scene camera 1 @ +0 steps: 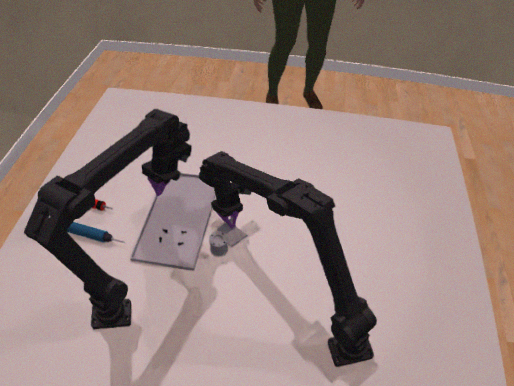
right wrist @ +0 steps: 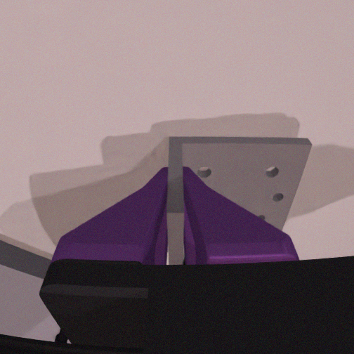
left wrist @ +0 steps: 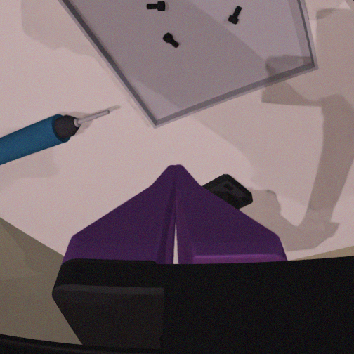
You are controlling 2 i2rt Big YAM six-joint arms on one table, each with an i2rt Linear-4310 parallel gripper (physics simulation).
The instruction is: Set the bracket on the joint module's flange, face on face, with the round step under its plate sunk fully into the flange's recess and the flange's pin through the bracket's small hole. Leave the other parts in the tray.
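Where they show: left gripper, fingertip midpoint: [scene camera 1: 159, 195]; right gripper, fingertip midpoint: [scene camera 1: 232, 227]; left arm's base at its link origin: [scene camera 1: 111, 315]; right arm's base at its link origin: [scene camera 1: 350, 349].
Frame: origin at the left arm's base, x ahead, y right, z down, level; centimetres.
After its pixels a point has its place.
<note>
The grey joint module [scene camera 1: 219, 243] {x 18.5, y 35.5, z -6.5 cm} stands upright on the white mat just right of the tray. The grey L-shaped bracket [scene camera 1: 234, 236] {x 24.1, y 40.9, z -2.0 cm} is beside it on the right, its holed plate [right wrist: 242, 179] flat and close to the mat. My right gripper [scene camera 1: 229, 220] {x 28.4, y 40.7, z -1.7 cm} comes down from above and is shut on the bracket's thin upright wall [right wrist: 175, 182], which stands between the purple fingers [right wrist: 175, 172]. The module is hidden in the right wrist view. My left gripper [scene camera 1: 157, 188] {x 27.7, y 18.1, z -22.2 cm} [left wrist: 175, 168] hovers over the tray's far end, shut and empty.
The shallow grey tray [scene camera 1: 176, 222] {x 34.0, y 21.2, z -0.4 cm} holds several small black screws [scene camera 1: 170, 236] {x 28.0, y 19.0, z -0.4 cm}, which also show in the left wrist view [left wrist: 171, 39]. A blue screwdriver [scene camera 1: 88, 232] {x 30.5, y -9.3, z -3.7 cm} and a red tool [scene camera 1: 99, 204] {x 43.6, y -6.7, z -3.2 cm} lie left of the tray. A person stands beyond the table's far edge.
</note>
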